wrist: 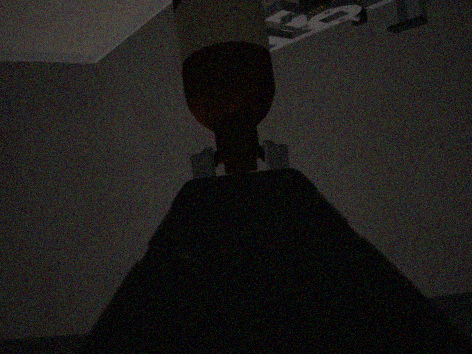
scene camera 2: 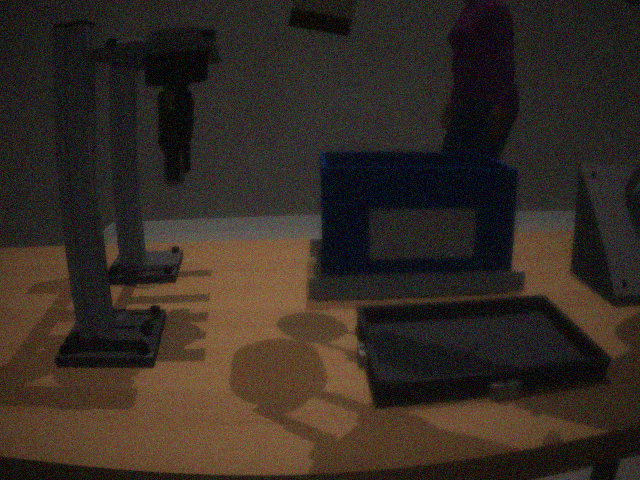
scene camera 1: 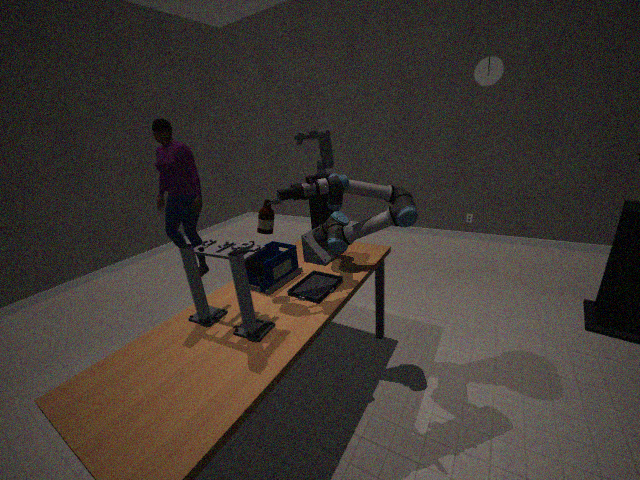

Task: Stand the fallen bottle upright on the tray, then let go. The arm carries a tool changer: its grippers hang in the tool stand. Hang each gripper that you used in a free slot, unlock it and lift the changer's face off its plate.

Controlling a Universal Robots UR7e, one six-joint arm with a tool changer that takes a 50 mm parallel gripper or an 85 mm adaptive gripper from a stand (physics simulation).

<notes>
In view: a brown bottle (wrist: 228, 79), a gripper (wrist: 211, 214) and a tool stand (scene camera 2: 101, 337).
Scene camera 2 misses the gripper: it is out of frame.
</notes>
